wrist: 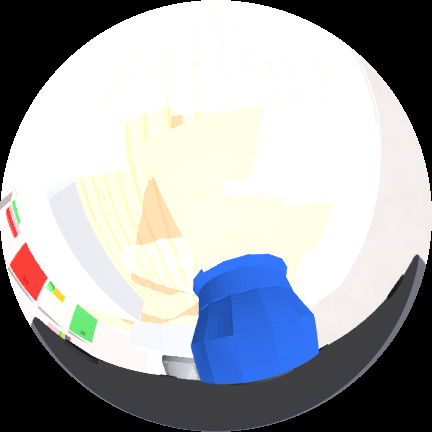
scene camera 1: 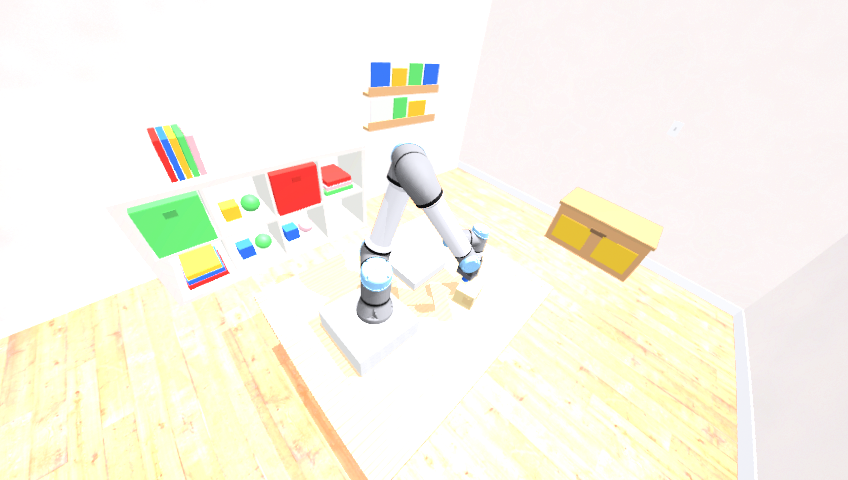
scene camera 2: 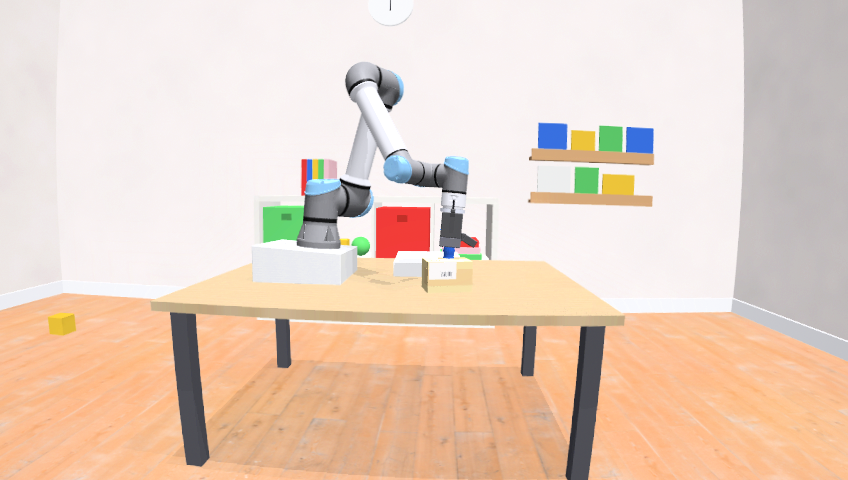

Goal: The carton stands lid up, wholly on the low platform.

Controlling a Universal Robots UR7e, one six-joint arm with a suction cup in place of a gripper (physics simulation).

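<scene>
The tan carton stands lid up on the wooden table, with its barcode label facing scene camera 2. It stands just in front of the low white platform, not on it. My blue suction cup points straight down and is pressed, squashed, onto the carton's lid. The carton's underside rests on the table top.
The arm's white base block stands on the table's left part. A white cubby shelf with coloured boxes is behind the table. Wall shelves hang at the right. A wooden cabinet stands by the far wall.
</scene>
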